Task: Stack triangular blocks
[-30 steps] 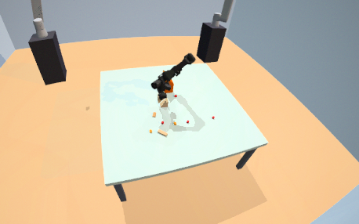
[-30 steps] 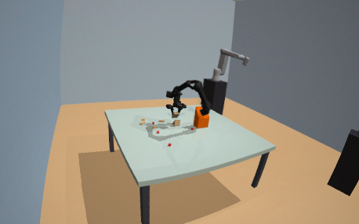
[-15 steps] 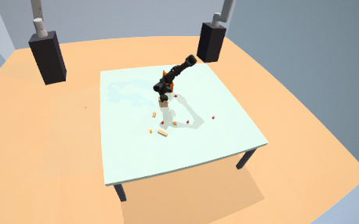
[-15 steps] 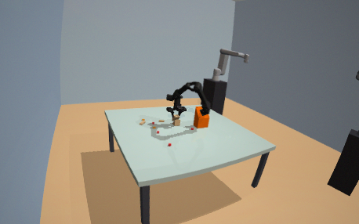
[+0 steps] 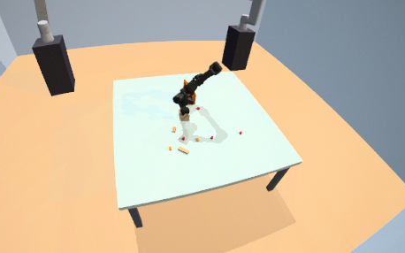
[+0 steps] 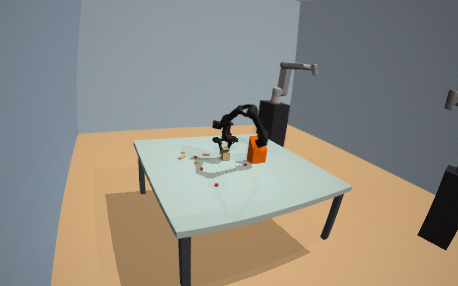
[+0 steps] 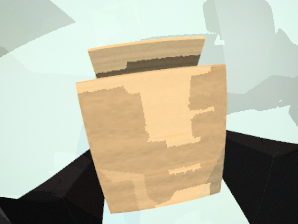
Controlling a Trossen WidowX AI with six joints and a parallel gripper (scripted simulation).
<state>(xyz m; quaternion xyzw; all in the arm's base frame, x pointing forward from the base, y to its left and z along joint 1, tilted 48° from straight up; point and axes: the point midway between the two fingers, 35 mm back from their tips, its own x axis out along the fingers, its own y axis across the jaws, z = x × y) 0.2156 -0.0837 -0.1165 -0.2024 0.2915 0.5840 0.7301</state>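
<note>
The tan triangular block lies 1 cm to the right of my gripper tip and 1 cm above it. From my gripper tip the other things lie so: flat wooden bar: 30 cm ahead, 11 cm to the right, 5 cm below.
</note>
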